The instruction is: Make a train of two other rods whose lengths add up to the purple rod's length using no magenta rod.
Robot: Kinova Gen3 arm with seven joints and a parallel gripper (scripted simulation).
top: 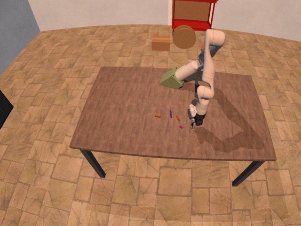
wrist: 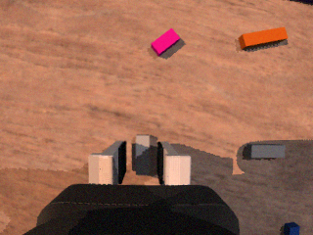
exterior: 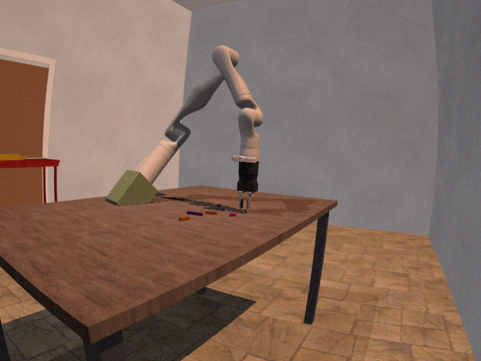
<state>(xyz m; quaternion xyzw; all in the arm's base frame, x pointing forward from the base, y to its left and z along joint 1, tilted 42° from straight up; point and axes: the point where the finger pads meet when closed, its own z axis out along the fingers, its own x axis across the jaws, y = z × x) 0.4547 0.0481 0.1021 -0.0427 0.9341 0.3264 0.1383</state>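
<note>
Now: hand 9 cm to the left of the magenta rod and 3 cm above it. Also, from my hand: purple rod (16 cm to the right, 12 cm behind, 3 cm below); then blue rod (14 cm behind, 5 cm to the left, 3 cm below); then orange rod (26 cm to the right, 9 cm behind, 3 cm below).
</note>
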